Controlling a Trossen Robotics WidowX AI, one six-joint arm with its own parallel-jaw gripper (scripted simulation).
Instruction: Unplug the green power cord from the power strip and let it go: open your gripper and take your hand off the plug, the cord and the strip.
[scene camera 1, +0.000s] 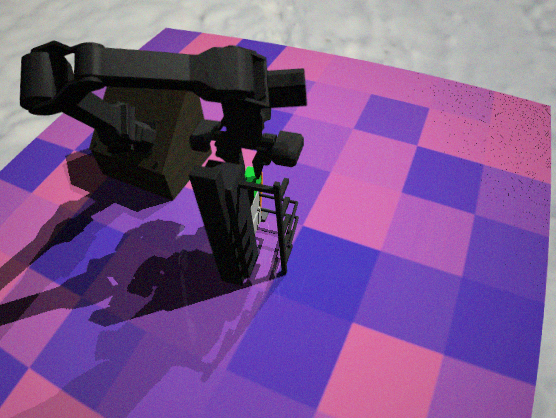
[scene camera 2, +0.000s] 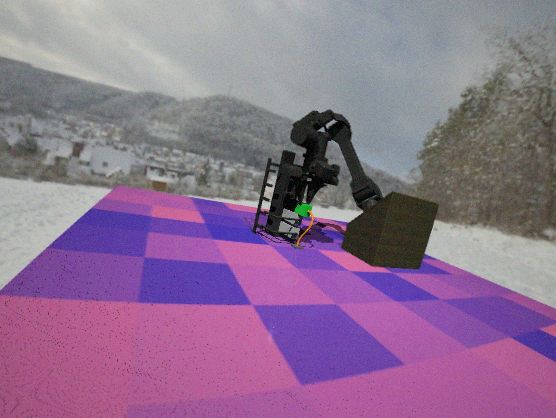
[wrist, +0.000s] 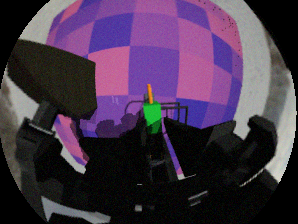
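Labels:
You'd see my gripper in scene camera 1 (251, 176), and it shows in scene camera 2 and the wrist view as well. On the gripper, (scene camera 2: 301, 182) and (wrist: 188, 153) are the same spot.

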